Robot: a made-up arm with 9 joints. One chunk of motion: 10 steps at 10 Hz.
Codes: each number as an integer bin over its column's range. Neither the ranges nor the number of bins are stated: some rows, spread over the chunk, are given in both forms.
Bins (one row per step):
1: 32 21 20 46 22 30 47 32 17
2: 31 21 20 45 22 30 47 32 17
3: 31 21 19 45 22 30 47 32 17
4: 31 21 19 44 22 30 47 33 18
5: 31 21 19 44 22 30 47 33 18
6: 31 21 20 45 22 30 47 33 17
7: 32 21 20 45 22 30 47 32 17
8: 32 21 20 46 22 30 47 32 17
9: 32 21 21 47 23 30 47 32 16
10: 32 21 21 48 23 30 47 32 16
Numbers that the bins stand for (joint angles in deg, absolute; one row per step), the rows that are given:
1: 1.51 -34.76 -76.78 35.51 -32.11 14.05 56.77 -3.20 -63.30
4: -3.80 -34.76 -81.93 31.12 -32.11 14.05 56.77 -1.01 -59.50
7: 1.51 -34.76 -76.78 33.32 -32.11 14.05 56.77 -3.20 -63.30
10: 1.51 -34.76 -71.62 39.89 -27.73 14.05 56.77 -3.20 -67.09
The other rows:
2: -3.80 -34.76 -76.78 33.32 -32.11 14.05 56.77 -3.20 -63.30
3: -3.80 -34.76 -81.93 33.32 -32.11 14.05 56.77 -3.20 -63.30
5: -3.80 -34.76 -81.93 31.12 -32.11 14.05 56.77 -1.01 -59.50
6: -3.80 -34.76 -76.78 33.32 -32.11 14.05 56.77 -1.01 -63.30
8: 1.51 -34.76 -76.78 35.51 -32.11 14.05 56.77 -3.20 -63.30
9: 1.51 -34.76 -71.62 37.70 -27.73 14.05 56.77 -3.20 -67.09

